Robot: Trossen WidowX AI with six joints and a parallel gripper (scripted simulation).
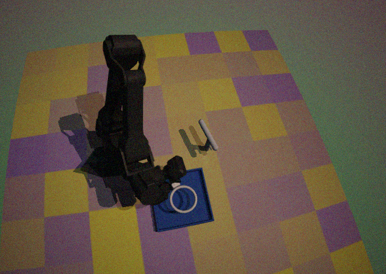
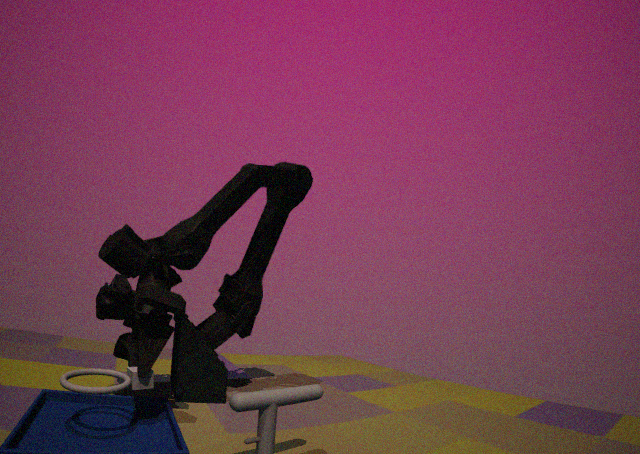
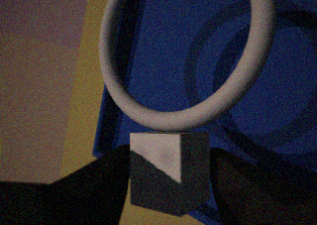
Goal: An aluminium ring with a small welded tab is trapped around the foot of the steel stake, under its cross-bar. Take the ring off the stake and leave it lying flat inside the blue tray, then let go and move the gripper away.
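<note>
Now: gripper tip 50 mm to the left of the aluminium ring and 10 mm short of it. From my gripper tip the other things lie so: blue tray 60 mm below, 40 mm to the right, 10 mm ahead.
</note>
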